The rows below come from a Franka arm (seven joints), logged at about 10 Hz.
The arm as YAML. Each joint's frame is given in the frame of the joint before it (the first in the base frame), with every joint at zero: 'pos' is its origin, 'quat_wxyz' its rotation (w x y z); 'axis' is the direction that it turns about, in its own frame. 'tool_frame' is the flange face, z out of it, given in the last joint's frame.
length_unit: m
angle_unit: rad
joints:
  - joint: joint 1
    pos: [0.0, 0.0, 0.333]
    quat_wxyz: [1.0, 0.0, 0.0, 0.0]
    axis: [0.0, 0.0, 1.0]
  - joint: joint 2
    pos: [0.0, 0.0, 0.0]
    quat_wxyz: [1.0, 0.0, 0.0, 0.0]
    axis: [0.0, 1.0, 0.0]
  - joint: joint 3
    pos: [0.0, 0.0, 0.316]
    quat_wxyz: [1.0, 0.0, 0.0, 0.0]
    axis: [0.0, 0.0, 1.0]
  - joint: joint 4
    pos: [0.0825, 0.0, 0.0]
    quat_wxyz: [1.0, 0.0, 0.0, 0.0]
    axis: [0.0, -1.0, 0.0]
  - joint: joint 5
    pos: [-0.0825, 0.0, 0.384]
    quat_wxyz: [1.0, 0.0, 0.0, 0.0]
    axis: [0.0, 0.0, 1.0]
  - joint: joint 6
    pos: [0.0, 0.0, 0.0]
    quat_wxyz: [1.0, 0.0, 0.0, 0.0]
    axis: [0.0, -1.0, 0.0]
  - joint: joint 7
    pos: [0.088, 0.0, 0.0]
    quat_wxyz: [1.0, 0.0, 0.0, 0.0]
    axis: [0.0, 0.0, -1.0]
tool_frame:
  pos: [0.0, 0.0, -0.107]
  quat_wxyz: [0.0, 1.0, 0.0, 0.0]
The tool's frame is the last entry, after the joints.
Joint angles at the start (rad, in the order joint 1, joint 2, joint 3, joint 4, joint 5, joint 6, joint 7):
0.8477 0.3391 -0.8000 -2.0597 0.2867 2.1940 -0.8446
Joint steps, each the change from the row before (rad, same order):
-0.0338 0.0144 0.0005 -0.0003 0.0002 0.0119 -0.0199
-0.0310 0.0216 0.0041 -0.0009 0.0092 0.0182 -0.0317
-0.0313 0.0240 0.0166 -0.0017 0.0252 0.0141 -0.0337
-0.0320 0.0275 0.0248 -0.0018 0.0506 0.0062 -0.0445
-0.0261 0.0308 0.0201 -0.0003 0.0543 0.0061 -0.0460
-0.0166 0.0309 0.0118 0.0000 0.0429 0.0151 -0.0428
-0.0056 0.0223 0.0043 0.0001 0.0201 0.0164 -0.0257
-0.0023 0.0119 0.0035 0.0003 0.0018 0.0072 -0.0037
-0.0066 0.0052 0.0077 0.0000 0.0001 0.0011 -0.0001
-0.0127 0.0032 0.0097 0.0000 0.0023 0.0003 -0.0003
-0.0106 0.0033 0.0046 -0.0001 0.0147 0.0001 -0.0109
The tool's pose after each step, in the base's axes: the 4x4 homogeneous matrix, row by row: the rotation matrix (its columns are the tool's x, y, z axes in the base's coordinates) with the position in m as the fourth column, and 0 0 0 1 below. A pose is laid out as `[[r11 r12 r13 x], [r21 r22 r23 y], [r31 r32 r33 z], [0 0 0 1]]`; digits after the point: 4 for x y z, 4 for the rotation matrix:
[[0.7505 0.6557 -0.0824 0.5740], [0.6563 -0.7542 -0.0240 0.0291], [-0.0779 -0.0361 -0.9963 0.3040], [0 0 0 1]]
[[0.7514 0.6549 -0.0810 0.5759], [0.6548 -0.7552 -0.0319 0.0129], [-0.0821 -0.0291 -0.9962 0.2955], [0 0 0 1]]
[[0.7503 0.6554 -0.0870 0.5763], [0.6559 -0.7544 -0.0259 0.0035], [-0.0826 -0.0376 -0.9959 0.2833], [0 0 0 1]]
[[0.7493 0.6546 -0.1007 0.5751], [0.6580 -0.7530 0.0011 -0.0014], [-0.0751 -0.0670 -0.9949 0.2675], [0 0 0 1]]
[[0.7488 0.6533 -0.1122 0.5740], [0.6595 -0.7512 0.0276 -0.0057], [-0.0663 -0.0947 -0.9933 0.2512], [0 0 0 1]]
[[0.7450 0.6572 -0.1145 0.5735], [0.6644 -0.7463 0.0397 -0.0100], [-0.0594 -0.1057 -0.9926 0.2367], [0 0 0 1]]
[[0.7391 0.6642 -0.1124 0.5736], [0.6710 -0.7405 0.0366 -0.0125], [-0.0589 -0.1025 -0.9930 0.2274], [0 0 0 1]]
[[0.7367 0.6663 -0.1153 0.5734], [0.6730 -0.7391 0.0293 -0.0129], [-0.0657 -0.0992 -0.9929 0.2222], [0 0 0 1]]
[[0.7363 0.6658 -0.1207 0.5728], [0.6730 -0.7391 0.0288 -0.0130], [-0.0700 -0.1024 -0.9923 0.2185], [0 0 0 1]]
[[0.7398 0.6610 -0.1252 0.5722], [0.6690 -0.7425 0.0328 -0.0152], [-0.0713 -0.1080 -0.9916 0.2154], [0 0 0 1]]
[[0.7444 0.6559 -0.1249 0.5717], [0.6646 -0.7459 0.0438 -0.0187], [-0.0645 -0.1156 -0.9912 0.2130], [0 0 0 1]]

